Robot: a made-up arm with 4 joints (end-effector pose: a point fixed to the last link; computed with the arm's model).
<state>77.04 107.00 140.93 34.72</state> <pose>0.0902 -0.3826 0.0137 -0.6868 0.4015 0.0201 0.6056</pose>
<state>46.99 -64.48 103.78 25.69</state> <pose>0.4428 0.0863 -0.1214 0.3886 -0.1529 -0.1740 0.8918</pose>
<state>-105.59 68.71 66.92 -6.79</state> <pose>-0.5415 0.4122 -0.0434 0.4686 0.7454 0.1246 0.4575</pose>
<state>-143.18 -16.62 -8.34 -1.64</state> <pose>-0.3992 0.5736 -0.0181 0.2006 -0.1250 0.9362 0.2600</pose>
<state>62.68 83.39 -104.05 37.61</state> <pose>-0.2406 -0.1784 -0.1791 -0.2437 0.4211 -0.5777 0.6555</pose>
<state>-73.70 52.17 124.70 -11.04</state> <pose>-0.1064 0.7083 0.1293 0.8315 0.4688 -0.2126 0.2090</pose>
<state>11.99 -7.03 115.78 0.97</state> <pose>0.4209 0.4186 0.0333 0.8297 -0.1035 -0.0289 0.5478</pose>
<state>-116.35 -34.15 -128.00 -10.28</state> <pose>-0.1842 0.3640 0.5308 -0.3961 -0.8303 0.2332 0.3153</pose>
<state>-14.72 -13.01 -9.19 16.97</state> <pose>0.4316 0.0759 -0.1400 -0.0796 -0.1262 0.0324 0.9883</pose>
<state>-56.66 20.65 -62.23 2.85</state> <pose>0.3788 0.2776 -0.1323 -0.3007 -0.0645 0.4395 0.8439</pose>
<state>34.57 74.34 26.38 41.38</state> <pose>0.2218 0.2847 -0.3055 0.5659 0.2572 -0.6911 0.3687</pose>
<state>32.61 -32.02 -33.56 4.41</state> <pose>0.2518 -0.3064 0.1713 -0.5077 -0.1044 -0.1934 0.8330</pose>
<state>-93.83 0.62 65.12 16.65</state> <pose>-0.3714 0.5619 -0.1218 0.4345 0.4857 0.4782 0.5887</pose>
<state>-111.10 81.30 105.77 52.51</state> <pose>-0.4892 0.4778 0.1306 0.0696 0.9039 -0.3697 0.2037</pose>
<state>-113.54 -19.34 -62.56 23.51</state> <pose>0.0343 0.6281 0.2229 0.0038 -0.5503 0.5692 0.6109</pose>
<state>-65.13 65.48 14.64 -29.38</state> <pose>-0.2482 0.4569 -0.3002 0.4842 0.4414 0.3791 0.6534</pose>
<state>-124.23 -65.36 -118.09 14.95</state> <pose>-0.2379 0.1213 0.5361 -0.0035 -0.9526 0.0060 0.3042</pose>
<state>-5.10 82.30 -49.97 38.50</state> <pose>-0.0728 0.0924 -0.3534 -0.0357 0.4341 -0.3189 0.8418</pose>
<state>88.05 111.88 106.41 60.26</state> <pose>0.1794 -0.3457 0.0492 -0.8202 0.1745 0.0689 0.5404</pose>
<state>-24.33 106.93 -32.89 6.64</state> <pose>-0.2466 0.3277 -0.2971 0.2797 0.6114 -0.0563 0.7381</pose>
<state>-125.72 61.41 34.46 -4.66</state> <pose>-0.5305 0.1849 -0.1921 0.2222 0.7032 0.4947 0.4599</pose>
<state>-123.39 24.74 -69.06 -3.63</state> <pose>-0.0337 0.6187 -0.0857 -0.1868 -0.2300 0.8500 0.4356</pose>
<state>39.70 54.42 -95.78 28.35</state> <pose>-0.0632 -0.3112 -0.0719 -0.4283 0.2964 -0.4092 0.7492</pose>
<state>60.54 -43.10 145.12 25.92</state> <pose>0.4583 0.1384 0.0861 0.7612 -0.2065 -0.1832 0.5868</pose>
